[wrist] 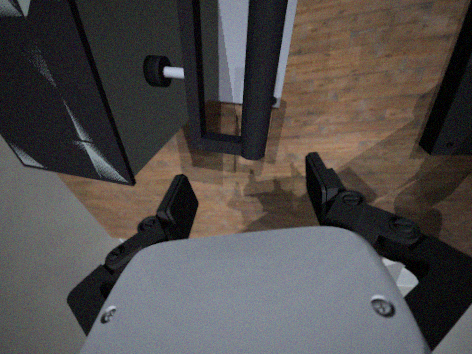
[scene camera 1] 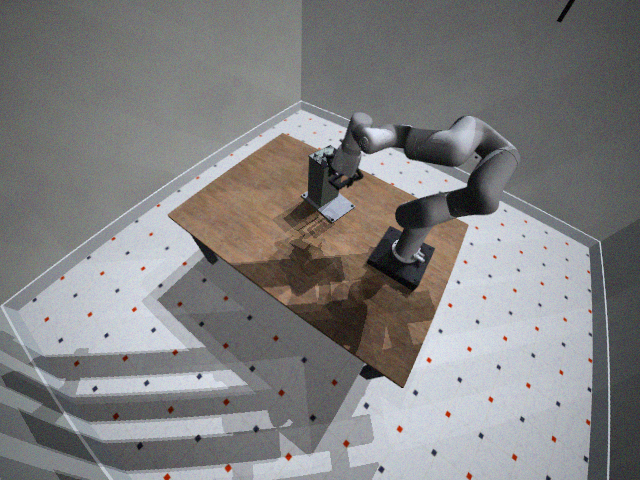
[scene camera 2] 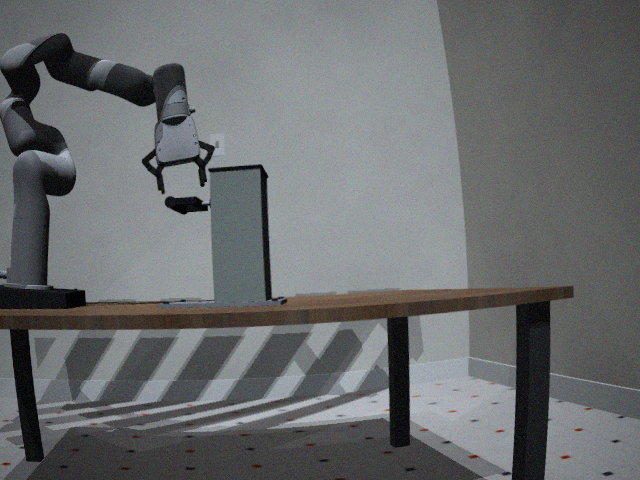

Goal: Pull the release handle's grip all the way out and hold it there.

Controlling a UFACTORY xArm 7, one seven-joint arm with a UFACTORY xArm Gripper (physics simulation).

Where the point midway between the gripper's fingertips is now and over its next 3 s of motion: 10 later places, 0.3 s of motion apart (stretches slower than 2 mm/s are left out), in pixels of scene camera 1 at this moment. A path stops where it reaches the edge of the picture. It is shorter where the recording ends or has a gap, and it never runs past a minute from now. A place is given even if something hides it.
The gripper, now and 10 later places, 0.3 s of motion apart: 339, 180; 334, 185; 335, 184; 339, 179; 343, 175; 343, 175; 346, 169; 351, 173; 348, 175; 346, 178; 345, 178
